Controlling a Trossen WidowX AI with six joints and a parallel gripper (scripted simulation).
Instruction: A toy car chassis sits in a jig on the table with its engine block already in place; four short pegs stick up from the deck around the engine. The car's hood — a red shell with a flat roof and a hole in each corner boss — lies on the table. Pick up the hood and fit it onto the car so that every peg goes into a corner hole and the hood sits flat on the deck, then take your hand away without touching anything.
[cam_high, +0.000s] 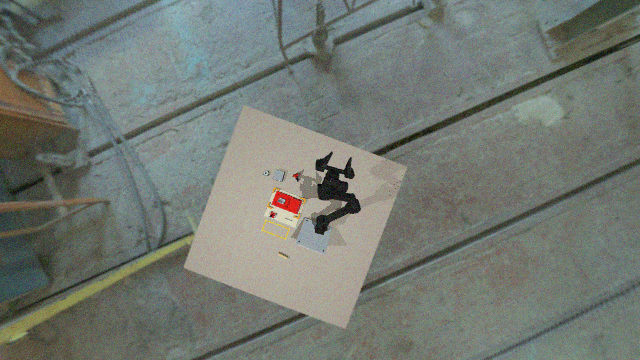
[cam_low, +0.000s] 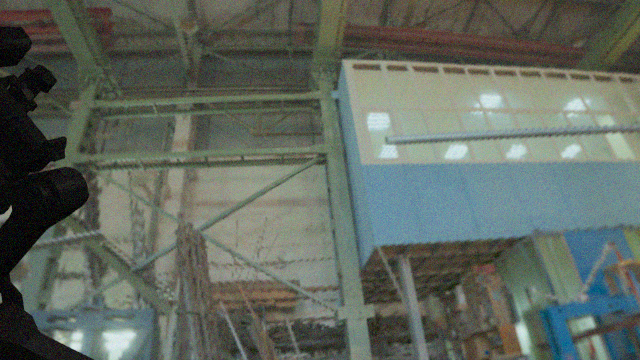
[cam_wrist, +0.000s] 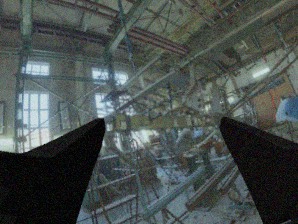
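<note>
The red hood lies 190 mm ahead of my gripper tip, 360 mm to the left of it and 510 mm below it. Round my gripper tip: small brown piece (170 mm ahead, 740 mm to the left, 540 mm below); small grey block (360 mm ahead, 180 mm to the left, 530 mm below); jig (260 mm ahead, 390 mm to the left, 540 mm below).
</note>
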